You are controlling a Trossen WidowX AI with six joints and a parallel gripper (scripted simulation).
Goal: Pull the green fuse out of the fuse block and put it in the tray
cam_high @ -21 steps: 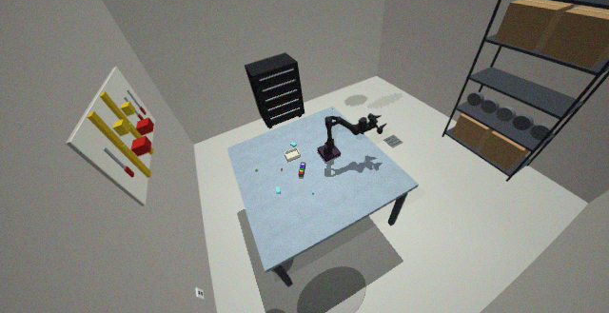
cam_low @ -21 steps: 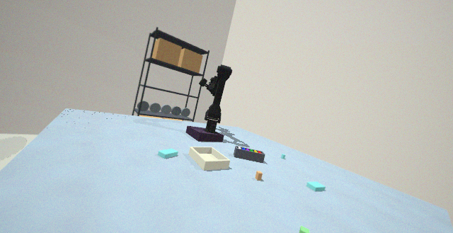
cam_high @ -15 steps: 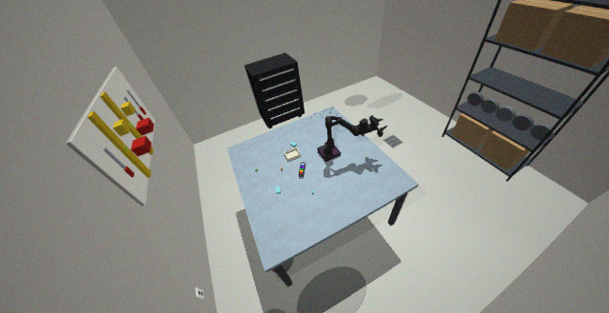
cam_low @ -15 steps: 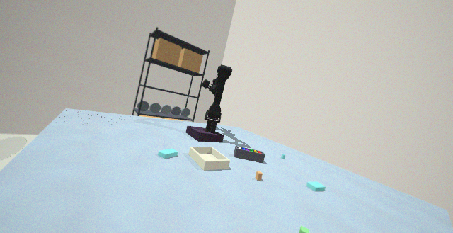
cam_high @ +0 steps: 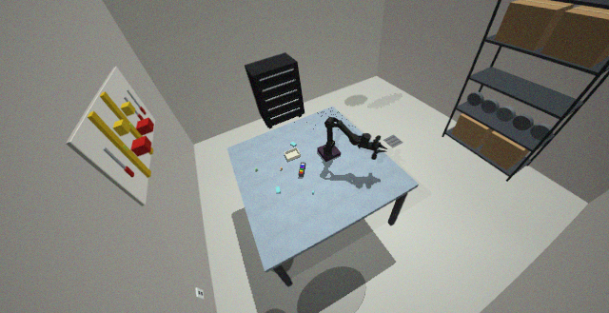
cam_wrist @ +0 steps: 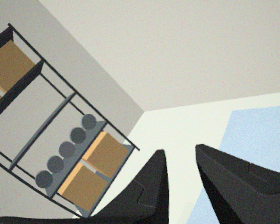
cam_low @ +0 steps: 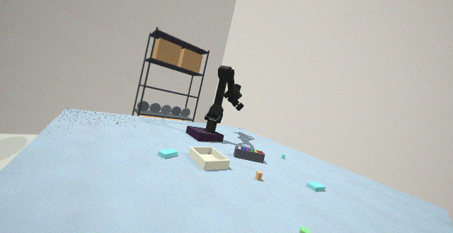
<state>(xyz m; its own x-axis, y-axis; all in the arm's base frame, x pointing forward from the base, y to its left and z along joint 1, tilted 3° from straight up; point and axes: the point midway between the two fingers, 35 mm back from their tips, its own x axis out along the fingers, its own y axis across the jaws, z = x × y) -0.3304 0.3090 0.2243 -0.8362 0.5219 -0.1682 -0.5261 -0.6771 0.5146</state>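
The green fuse is 65 cm ahead of my gripper tip, 24 cm to the right of it and 21 cm below it. Also, from my gripper tip: white fuse: 62 cm ahead, 29 cm to the right, 21 cm below; purple fuse: 64 cm ahead, 26 cm to the right, 21 cm below; blue fuse: 63 cm ahead, 28 cm to the right, 21 cm below.
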